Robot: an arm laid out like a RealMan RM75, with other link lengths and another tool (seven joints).
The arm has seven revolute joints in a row. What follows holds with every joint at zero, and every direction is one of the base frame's.
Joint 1 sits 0.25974 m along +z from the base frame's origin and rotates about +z.
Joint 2 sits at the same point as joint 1 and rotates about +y.
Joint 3 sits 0.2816 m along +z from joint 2 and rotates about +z.
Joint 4 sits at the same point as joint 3 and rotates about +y.
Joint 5 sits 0.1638 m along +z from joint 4 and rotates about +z.
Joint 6 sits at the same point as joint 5 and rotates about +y.
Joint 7 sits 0.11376 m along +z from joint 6 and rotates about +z.
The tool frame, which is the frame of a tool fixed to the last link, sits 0.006 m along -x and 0.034 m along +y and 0.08 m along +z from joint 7; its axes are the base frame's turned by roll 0, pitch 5.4 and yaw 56.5 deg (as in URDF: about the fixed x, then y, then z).
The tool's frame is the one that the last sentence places.
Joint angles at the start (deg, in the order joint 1, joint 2, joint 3, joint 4, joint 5, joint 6, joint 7): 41.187, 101.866, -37.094, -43.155, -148.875, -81.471, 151.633
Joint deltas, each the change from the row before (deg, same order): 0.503, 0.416, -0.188, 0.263, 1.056, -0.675, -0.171; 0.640, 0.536, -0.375, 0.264, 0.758, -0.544, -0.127; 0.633, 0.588, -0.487, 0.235, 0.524, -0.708, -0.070; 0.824, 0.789, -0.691, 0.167, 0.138, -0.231, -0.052; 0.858, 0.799, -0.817, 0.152, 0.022, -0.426, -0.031; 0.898, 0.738, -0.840, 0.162, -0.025, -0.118, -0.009; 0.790, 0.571, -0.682, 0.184, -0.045, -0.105, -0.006; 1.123, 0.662, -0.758, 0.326, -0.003, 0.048, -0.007; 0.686, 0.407, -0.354, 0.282, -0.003, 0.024, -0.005
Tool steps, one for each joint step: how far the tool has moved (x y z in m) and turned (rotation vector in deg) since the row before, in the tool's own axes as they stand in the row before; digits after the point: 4 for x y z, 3 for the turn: 0.0082, 0.0048, 0.0031, -0.529, 1.753, -0.451; 0.0086, 0.0048, 0.0043, -0.219, 1.639, -0.657; 0.0090, 0.0036, 0.0049, 0.158, 1.705, -0.680; 0.0086, 0.0044, 0.0066, 0.374, 1.274, -1.017; 0.0092, 0.0039, 0.0068, 0.666, 1.385, -1.114; 0.0078, 0.0046, 0.0064, 0.583, 1.025, -1.171; 0.0063, 0.0041, 0.0051, 0.508, 0.830, -0.988; 0.0074, 0.0066, 0.0060, 0.435, 0.911, -1.277; 0.0045, 0.0040, 0.0037, 0.217, 0.614, -0.678
